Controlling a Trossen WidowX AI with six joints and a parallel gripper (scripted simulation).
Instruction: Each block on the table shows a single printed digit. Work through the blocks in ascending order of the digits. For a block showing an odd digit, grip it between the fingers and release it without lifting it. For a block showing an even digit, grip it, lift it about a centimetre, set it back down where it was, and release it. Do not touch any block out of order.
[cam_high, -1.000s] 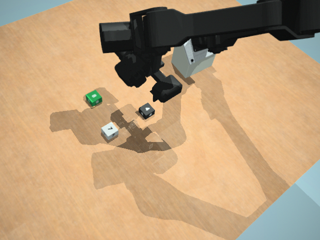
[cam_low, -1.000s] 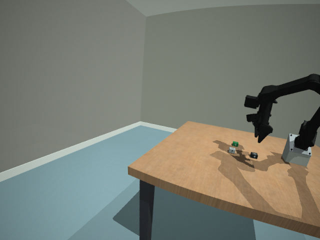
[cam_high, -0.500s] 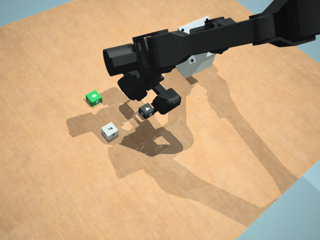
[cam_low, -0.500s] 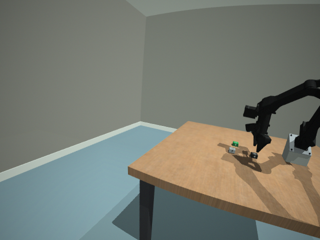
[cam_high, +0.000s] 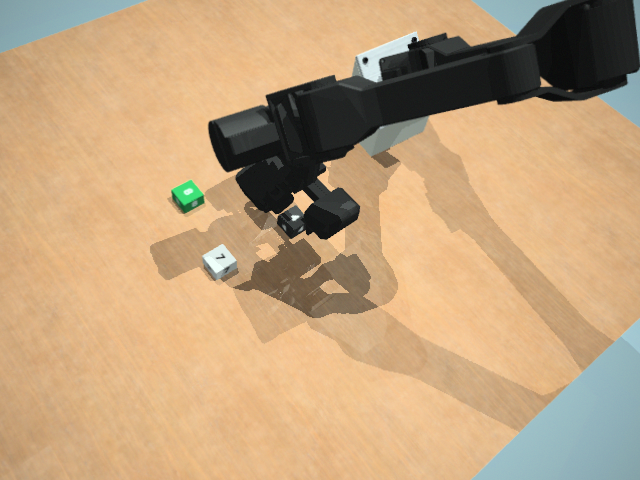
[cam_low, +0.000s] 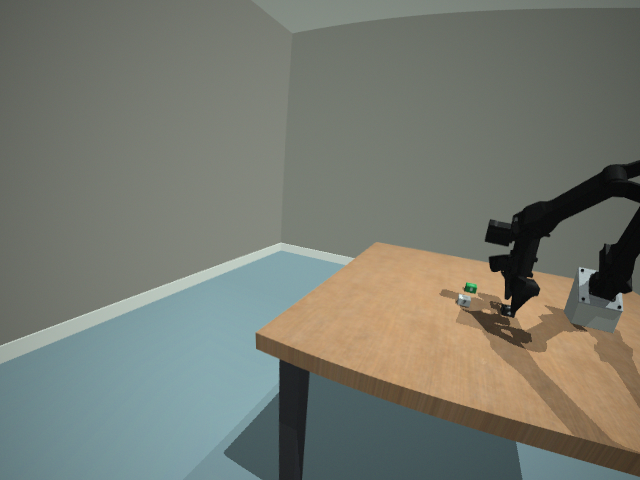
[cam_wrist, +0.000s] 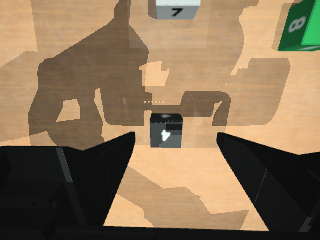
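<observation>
The white block lies 12 cm ahead of my gripper tip, 2 cm to the left of it and 1 cm below it. From my gripper tip the other things lie so: green block 11 cm ahead, 9 cm to the right, 1 cm below.
</observation>
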